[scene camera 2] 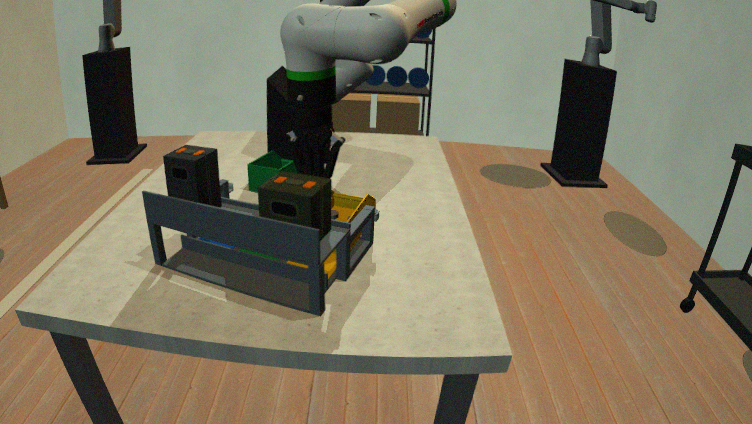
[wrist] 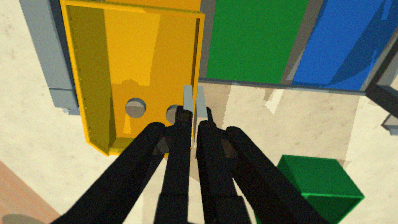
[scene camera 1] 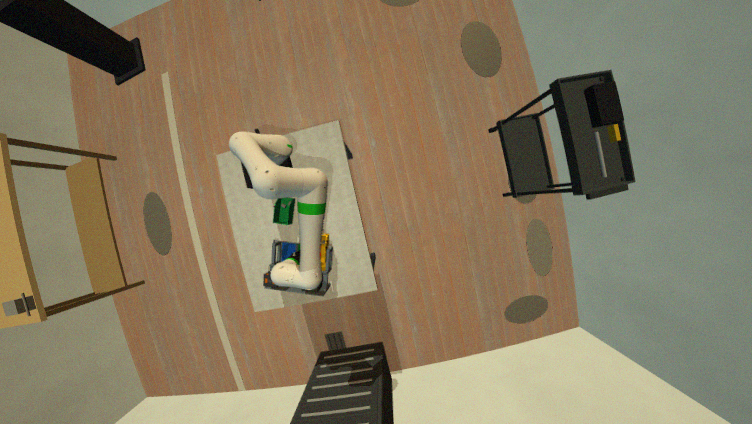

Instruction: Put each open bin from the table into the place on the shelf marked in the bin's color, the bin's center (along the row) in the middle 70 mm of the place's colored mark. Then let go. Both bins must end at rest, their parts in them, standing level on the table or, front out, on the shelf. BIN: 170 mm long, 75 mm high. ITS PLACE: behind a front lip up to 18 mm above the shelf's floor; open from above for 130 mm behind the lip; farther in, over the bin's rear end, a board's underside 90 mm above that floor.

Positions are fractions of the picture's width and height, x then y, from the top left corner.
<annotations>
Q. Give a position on a green bin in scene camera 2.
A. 0.35, 0.40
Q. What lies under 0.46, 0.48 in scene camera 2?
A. A yellow bin.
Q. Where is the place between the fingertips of my gripper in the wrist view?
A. At 0.48, 0.44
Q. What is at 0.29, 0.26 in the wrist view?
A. A yellow bin.
</annotations>
